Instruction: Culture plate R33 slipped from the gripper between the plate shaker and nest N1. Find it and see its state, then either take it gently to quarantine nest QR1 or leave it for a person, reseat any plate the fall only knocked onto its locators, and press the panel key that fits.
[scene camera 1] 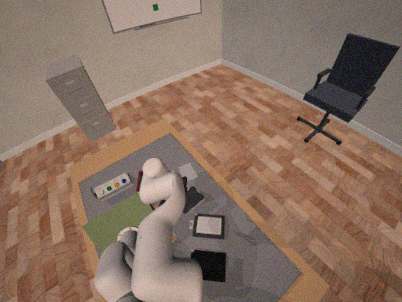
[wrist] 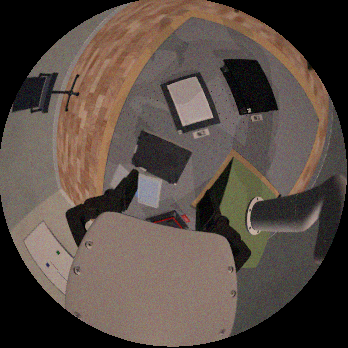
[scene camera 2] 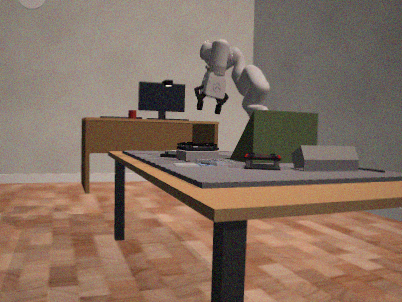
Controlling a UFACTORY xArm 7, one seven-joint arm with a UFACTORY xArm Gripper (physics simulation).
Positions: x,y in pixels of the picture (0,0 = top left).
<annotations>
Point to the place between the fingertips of my gripper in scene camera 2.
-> At 208,112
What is my gripper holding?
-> Nothing.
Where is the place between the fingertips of my gripper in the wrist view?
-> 170,188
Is my gripper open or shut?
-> Open.
</annotations>
